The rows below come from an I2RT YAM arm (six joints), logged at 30 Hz.
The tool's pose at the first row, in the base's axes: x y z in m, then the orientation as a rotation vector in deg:
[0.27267 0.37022 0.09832 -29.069 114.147 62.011]
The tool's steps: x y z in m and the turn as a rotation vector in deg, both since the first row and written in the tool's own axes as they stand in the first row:
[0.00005 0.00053 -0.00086 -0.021 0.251 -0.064]
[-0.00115 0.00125 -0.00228 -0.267 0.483 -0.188]
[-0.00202 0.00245 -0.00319 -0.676 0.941 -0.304]
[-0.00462 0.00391 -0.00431 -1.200 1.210 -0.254]
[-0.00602 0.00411 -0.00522 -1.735 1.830 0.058]
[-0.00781 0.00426 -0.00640 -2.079 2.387 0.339]
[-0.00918 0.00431 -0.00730 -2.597 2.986 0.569]
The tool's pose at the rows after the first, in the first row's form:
[0.27190 0.36980 0.09883 -29.300 114.327 61.980]
[0.27151 0.36899 0.10060 -29.694 114.361 62.148]
[0.27083 0.36887 0.10220 -30.312 114.520 62.479]
[0.27093 0.36869 0.10538 -30.714 114.537 63.044]
[0.27123 0.36801 0.10689 -31.099 114.970 63.762]
[0.27168 0.36706 0.10877 -31.373 115.421 64.266]
[0.27206 0.36631 0.11017 -31.815 115.802 64.920]

